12 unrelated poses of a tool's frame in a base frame.
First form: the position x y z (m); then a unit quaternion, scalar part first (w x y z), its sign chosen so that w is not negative.
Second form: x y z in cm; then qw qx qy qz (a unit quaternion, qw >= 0). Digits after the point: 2 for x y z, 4 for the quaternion.
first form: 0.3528 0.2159 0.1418 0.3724 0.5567 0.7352 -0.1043
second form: 35.28 21.59 14.18 0.3724 0.5567 0.7352 -0.1043
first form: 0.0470 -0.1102 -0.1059 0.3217 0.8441 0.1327 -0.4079
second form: 4.70 -11.02 -10.59 0.3217 0.8441 0.1327 -0.4079
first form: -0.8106 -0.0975 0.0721 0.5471 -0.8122 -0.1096 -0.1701
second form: -81.06 -9.75 7.21 0.5471 -0.8122 -0.1096 -0.1701
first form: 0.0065 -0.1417 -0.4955 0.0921 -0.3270 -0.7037 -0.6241
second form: 0.65 -14.17 -49.55 0.0921 -0.3270 -0.7037 -0.6241
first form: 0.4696 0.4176 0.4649 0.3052 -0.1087 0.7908 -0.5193
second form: 46.96 41.76 46.49 0.3052 -0.1087 0.7908 -0.5193
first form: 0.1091 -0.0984 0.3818 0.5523 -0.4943 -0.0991 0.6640
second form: 10.91 -9.84 38.18 0.5523 -0.4943 -0.0991 0.6640
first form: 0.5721 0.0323 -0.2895 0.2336 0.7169 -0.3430 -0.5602
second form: 57.21 3.23 -28.95 0.2336 0.7169 -0.3430 -0.5602
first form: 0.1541 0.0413 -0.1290 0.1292 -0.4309 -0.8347 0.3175
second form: 15.41 4.13 -12.90 0.1292 -0.4309 -0.8347 0.3175
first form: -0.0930 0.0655 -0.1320 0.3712 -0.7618 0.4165 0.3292
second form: -9.30 6.55 -13.20 0.3712 -0.7618 0.4165 0.3292
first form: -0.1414 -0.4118 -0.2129 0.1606 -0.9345 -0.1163 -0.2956
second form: -14.14 -41.18 -21.29 0.1606 -0.9345 -0.1163 -0.2956
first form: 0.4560 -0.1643 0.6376 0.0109 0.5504 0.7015 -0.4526
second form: 45.60 -16.43 63.76 0.0109 0.5504 0.7015 -0.4526
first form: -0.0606 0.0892 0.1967 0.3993 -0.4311 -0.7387 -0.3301
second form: -6.06 8.92 19.67 0.3993 -0.4311 -0.7387 -0.3301
